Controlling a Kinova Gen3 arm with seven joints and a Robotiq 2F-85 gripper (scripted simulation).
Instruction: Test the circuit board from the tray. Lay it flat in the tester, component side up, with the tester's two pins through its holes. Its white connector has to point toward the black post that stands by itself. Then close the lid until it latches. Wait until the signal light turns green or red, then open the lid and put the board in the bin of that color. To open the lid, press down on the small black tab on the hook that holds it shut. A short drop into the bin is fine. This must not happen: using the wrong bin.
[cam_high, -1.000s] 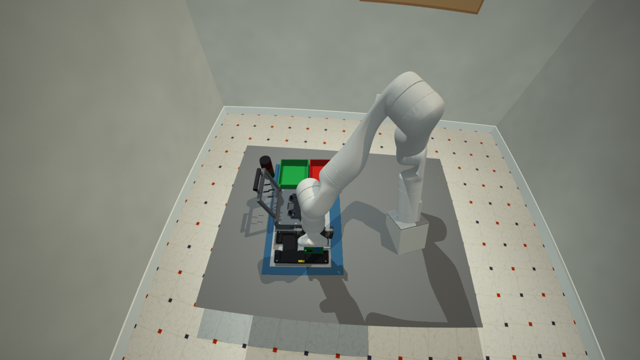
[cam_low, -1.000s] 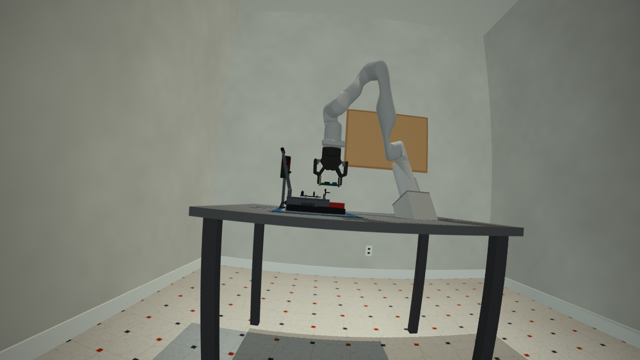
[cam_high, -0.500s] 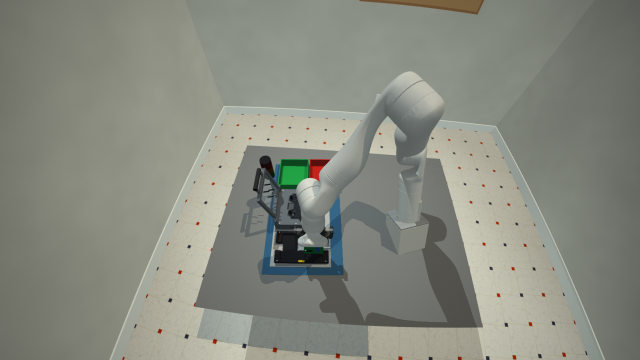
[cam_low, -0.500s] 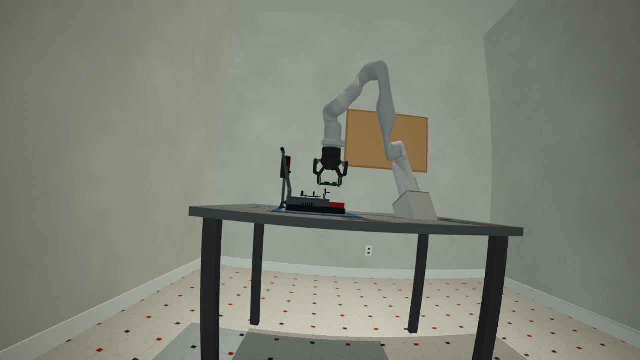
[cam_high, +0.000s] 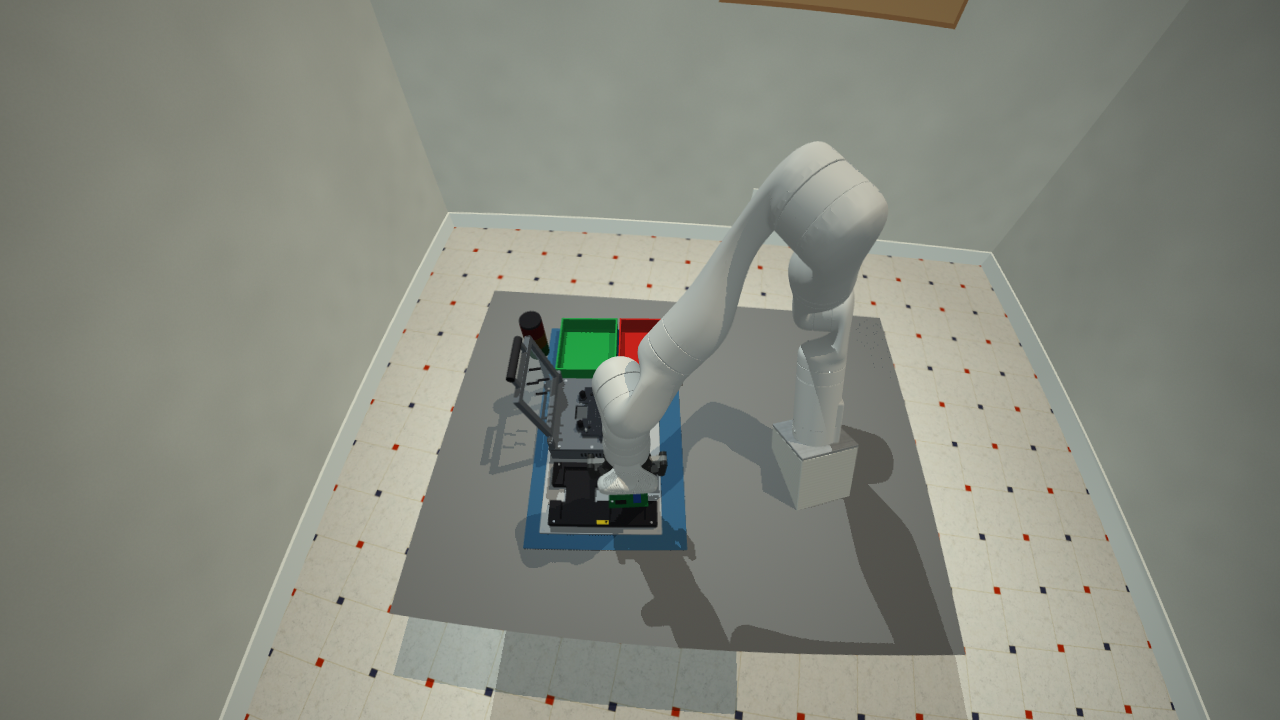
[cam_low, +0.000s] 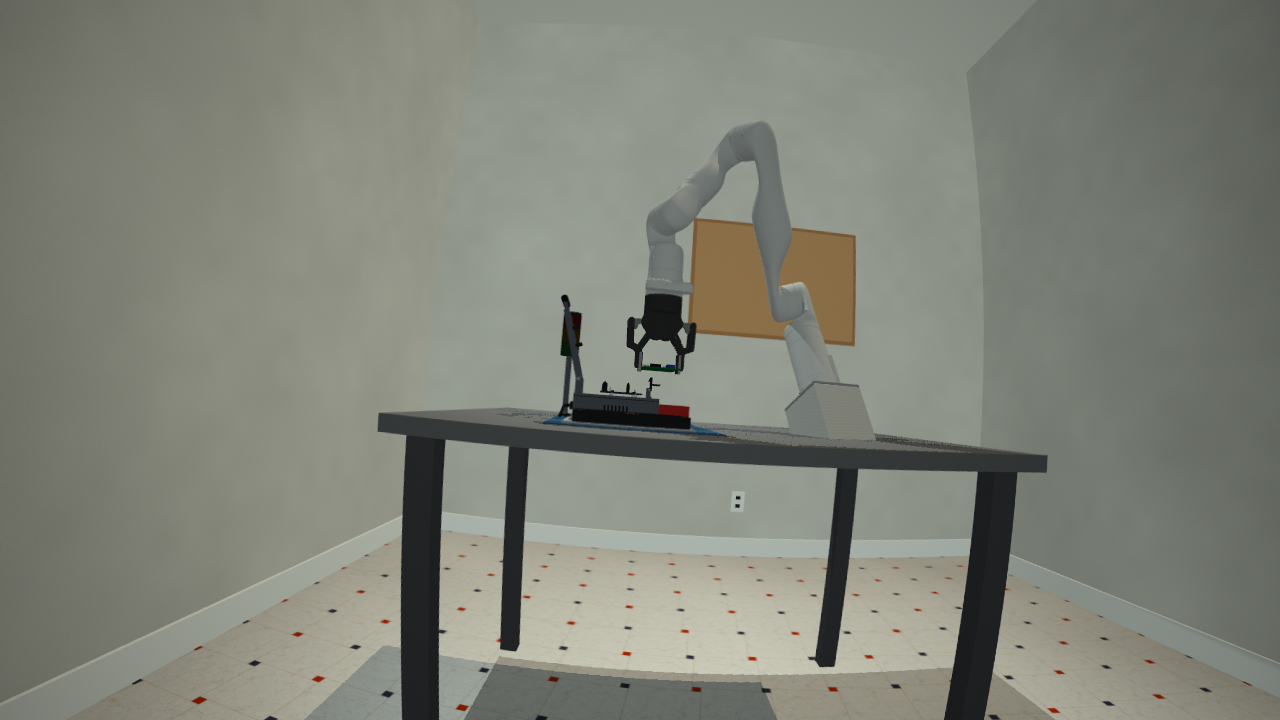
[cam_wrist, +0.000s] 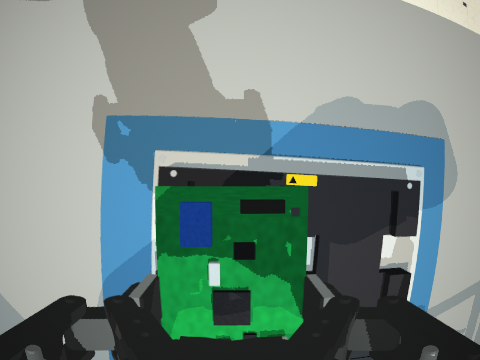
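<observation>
Now: the green circuit board right at my hand. Round my hand: green bin: 15 cm ahead, 35 cm to the right, 11 cm below; then red bin: 37 cm to the right, 11 cm below; then tester lid: 20 cm ahead, 15 cm to the right, 6 cm above.
</observation>
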